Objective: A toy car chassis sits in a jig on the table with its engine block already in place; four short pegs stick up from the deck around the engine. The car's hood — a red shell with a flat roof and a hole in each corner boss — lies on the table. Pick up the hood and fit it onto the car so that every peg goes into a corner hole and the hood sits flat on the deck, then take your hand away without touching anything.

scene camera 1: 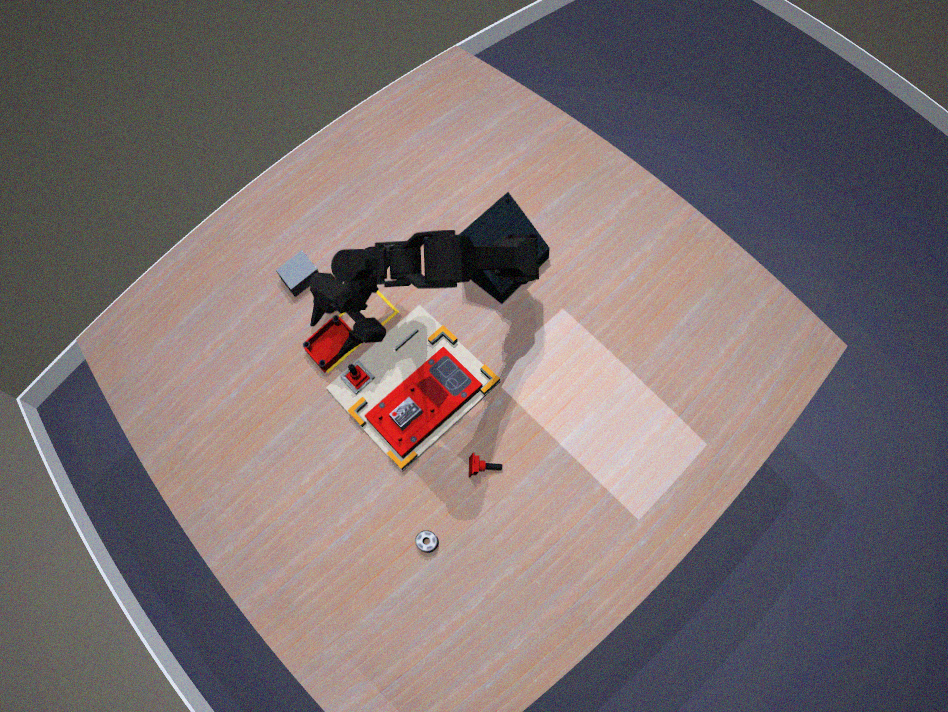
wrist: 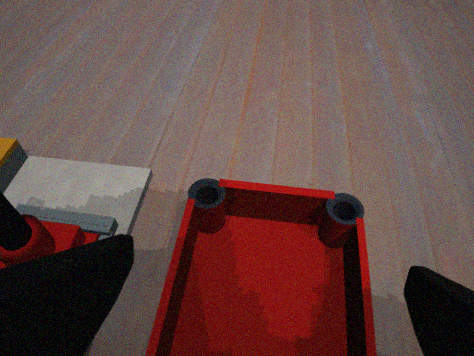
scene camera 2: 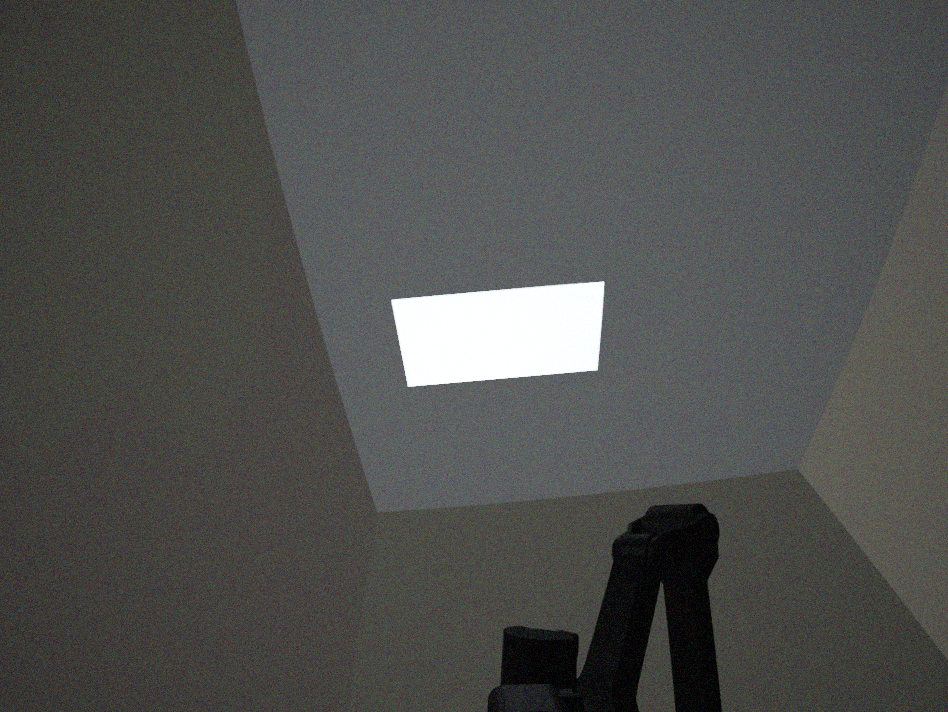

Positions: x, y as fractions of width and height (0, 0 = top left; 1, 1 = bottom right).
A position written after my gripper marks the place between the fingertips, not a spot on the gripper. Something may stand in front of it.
My gripper (wrist: 0.57, 0.75) is open, holding nothing. Further things: a red hood (scene camera 1: 0.34, 0.49).
The red hood shows as well in the wrist view (wrist: 0.53, 0.74). Scene camera 2 misses the red hood: it is out of frame.
